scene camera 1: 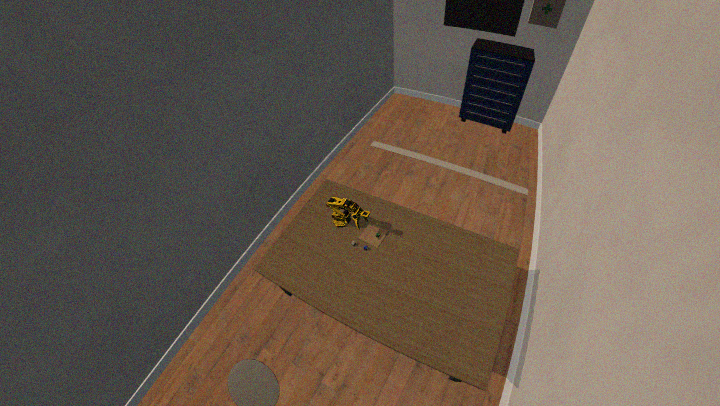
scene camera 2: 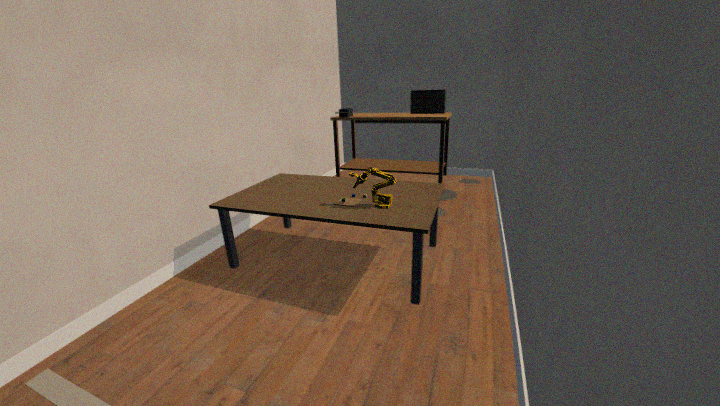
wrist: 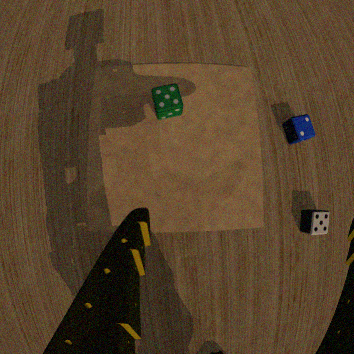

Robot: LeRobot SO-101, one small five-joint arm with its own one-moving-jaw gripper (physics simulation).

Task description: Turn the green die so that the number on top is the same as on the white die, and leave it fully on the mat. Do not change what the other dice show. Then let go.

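Places are measured from the arm's base along level axes (x up, y back, z right), in millimetres.
Where they show: hand at its tool point: (scene camera 1: 366, 221) (scene camera 2: 353, 187) (wrist: 148, 221); arm's base at its link origin: (scene camera 1: 344, 221) (scene camera 2: 380, 205).
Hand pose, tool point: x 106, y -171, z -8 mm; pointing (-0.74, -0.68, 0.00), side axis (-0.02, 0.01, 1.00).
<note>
Each offset is from my tool point to the centre of the thing. Level surfaces: height alone.
The green die @(dx -92, dy -77, dz +11 mm) (scene camera 1: 378, 235) (scene camera 2: 343, 200) (wrist: 167, 101) lies flat, wholly on the tan mat @(dx -104, dy -49, dz +15 mm) (scene camera 1: 370, 238) (scene camera 2: 355, 201) (wrist: 200, 170), near its far edge in the wrist view. Its top shows five. The white die @(dx -96, dy +29, dz +128 mm) (scene camera 1: 353, 243) (scene camera 2: 365, 195) (wrist: 321, 222) stands on the table beside the mat, its top also showing five. The blue die @(dx -96, dy -52, dz +122 mm) (scene camera 1: 366, 248) (scene camera 2: 353, 195) (wrist: 302, 128) stands beside the mat with two on top. My gripper (scene camera 1: 363, 221) (scene camera 2: 353, 180) (wrist: 247, 217) is open and empty, raised above the table, apart from all the dice.
The wooden table @(dx -106 mm) (scene camera 1: 428, 302) (scene camera 2: 282, 194) carries the arm, the mat and the dice. The arm's shadow falls over the left side of the mat in the wrist view. A workbench (scene camera 2: 390, 117) stands behind the table, and a blue drawer cabinet (scene camera 1: 496, 85) stands by the wall.
</note>
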